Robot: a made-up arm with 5 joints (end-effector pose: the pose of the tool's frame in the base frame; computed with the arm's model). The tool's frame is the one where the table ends. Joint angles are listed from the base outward.
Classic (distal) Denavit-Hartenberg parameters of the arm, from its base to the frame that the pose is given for. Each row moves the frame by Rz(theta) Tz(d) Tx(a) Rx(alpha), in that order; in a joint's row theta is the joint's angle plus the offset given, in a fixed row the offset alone. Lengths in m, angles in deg.
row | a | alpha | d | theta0
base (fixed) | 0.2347 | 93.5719 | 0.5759 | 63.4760
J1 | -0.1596 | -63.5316 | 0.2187 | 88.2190
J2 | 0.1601 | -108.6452 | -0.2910 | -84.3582
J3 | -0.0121 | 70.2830 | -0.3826 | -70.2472
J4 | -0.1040 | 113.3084 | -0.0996 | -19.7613
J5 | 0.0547 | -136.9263 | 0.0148 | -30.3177
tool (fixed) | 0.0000 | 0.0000 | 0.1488 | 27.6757
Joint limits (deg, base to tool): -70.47..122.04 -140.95..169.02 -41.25..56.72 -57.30..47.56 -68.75..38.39
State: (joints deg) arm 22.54 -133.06 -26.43 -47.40 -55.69
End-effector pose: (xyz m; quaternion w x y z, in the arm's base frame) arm -0.1017 0.2548 0.3891 0.5877 0.3627 0.5525 -0.4667
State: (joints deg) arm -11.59 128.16 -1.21 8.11 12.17
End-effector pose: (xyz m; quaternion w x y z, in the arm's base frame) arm 0.4369 0.3487 0.6772 0.2137 0.2879 -0.9177 0.1711
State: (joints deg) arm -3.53 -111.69 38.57 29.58 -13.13
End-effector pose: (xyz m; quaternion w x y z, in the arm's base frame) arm -0.0817 0.3378 0.3512 0.5579 0.4018 0.7245 0.0485
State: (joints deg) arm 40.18 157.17 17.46 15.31 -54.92
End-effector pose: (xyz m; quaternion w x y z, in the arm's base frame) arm 0.0797 0.2087 0.8662 0.2038 -0.3761 -0.9039 0.0096
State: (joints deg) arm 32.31 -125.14 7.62 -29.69 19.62
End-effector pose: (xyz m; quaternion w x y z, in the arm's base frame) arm -0.0170 0.3669 0.4610 0.5856 0.0129 0.7065 -0.3971
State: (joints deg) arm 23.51 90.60 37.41 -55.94 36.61
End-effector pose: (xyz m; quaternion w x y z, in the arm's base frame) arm 0.5562 0.2560 0.6896 0.4740 0.7204 -0.4838 -0.1495
